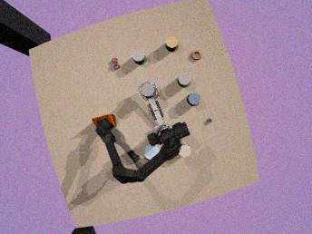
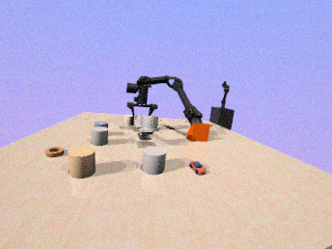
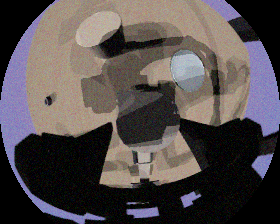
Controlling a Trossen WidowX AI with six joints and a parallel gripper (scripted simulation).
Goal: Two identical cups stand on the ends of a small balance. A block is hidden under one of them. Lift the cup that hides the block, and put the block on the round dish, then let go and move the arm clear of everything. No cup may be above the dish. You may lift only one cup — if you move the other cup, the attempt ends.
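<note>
Now: the pale bluish block 30 mm below my gripper tip. From my gripper tip the other things lie so: cream cup 140 mm to the right, 70 mm ahead, 30 mm below; balance beam 130 mm to the left, 30 mm below, 20 mm behind; round light-blue dish 100 mm to the right, 100 mm behind, 70 mm below.
</note>
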